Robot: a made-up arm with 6 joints.
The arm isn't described. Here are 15 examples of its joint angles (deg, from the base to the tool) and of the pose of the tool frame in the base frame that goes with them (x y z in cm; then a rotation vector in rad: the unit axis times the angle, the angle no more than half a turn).
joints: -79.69 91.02 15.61 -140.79 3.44 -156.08
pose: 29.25 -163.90 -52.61 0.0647 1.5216 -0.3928
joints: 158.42 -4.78 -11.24 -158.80 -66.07 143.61
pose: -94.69 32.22 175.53 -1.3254 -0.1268 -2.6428
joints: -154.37 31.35 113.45 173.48 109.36 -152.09
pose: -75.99 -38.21 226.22 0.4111 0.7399 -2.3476
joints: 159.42 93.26 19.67 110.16 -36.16 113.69
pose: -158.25 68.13 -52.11 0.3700 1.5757 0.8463
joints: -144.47 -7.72 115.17 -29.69 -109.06 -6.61
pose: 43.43 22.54 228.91 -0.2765 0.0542 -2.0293
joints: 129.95 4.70 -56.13 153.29 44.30 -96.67
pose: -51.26 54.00 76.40 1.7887 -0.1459 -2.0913
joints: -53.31 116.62 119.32 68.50 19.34 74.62
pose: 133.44 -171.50 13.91 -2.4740 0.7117 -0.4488
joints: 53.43 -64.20 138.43 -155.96 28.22 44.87
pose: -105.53 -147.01 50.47 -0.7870 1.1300 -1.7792
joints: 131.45 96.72 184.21 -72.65 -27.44 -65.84
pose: -84.78 86.22 133.59 -0.8222 -1.4132 -1.6057
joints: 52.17 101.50 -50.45 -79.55 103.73 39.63
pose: 47.31 37.99 -31.12 -1.7147 0.3478 -0.2277
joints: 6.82 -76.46 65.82 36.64 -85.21 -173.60
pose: -168.00 -28.91 125.93 -2.5247 0.7722 -1.2705
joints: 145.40 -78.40 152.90 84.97 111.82 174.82
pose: 107.37 -90.61 -4.70 -1.0552 2.6501 -1.2307
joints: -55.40 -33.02 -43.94 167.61 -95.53 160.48
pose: 20.53 -35.30 152.93 -0.3338 -1.5579 -0.6982
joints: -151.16 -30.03 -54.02 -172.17 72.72 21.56
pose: -35.73 -17.49 107.24 -0.6034 1.3344 0.8186
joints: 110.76 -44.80 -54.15 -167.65 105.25 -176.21
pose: -2.47 15.09 113.14 -1.9233 1.0448 1.0642
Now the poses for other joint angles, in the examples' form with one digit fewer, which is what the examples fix.
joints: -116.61 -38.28 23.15 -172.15 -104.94 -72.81
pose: 20.5 36.6 223.1 1.332 0.468 0.968
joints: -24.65 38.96 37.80 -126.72 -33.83 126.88
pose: 172.0 -71.7 151.4 -0.069 -0.324 0.046
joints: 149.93 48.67 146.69 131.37 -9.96 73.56
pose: -60.1 37.0 221.1 -0.802 -1.176 -0.617
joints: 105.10 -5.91 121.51 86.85 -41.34 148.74
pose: 27.3 -64.0 231.1 -1.732 -0.236 -0.798
